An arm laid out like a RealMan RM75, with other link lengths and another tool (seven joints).
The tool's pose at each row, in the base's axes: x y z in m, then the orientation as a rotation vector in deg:
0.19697 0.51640 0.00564 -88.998 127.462 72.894
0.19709 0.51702 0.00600 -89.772 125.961 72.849
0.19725 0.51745 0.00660 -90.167 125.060 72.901
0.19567 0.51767 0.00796 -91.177 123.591 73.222
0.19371 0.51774 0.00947 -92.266 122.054 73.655
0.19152 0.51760 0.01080 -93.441 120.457 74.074
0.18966 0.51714 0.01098 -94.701 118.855 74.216
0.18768 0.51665 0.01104 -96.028 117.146 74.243
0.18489 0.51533 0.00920 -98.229 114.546 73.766
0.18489 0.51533 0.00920 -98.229 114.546 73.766
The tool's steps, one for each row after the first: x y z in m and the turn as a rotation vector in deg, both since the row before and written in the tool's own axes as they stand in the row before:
-0.00069 0.00017 0.00017 -0.082 -0.351 -1.197
-0.00071 0.00023 -0.00013 -0.088 -0.255 -0.682
-0.00025 0.00207 -0.00017 -0.435 -0.181 -1.157
-0.00011 0.00246 -0.00023 -0.547 -0.160 -1.193
0.00018 0.00255 -0.00017 -0.575 -0.120 -1.252
0.00092 0.00168 0.00021 -0.425 -0.028 -1.338
0.00102 0.00174 0.00031 -0.376 -0.012 -1.448
0.00303 0.00155 0.00116 -0.309 0.191 -2.363
0.00000 0.00000 0.00000 0.000 0.000 0.000

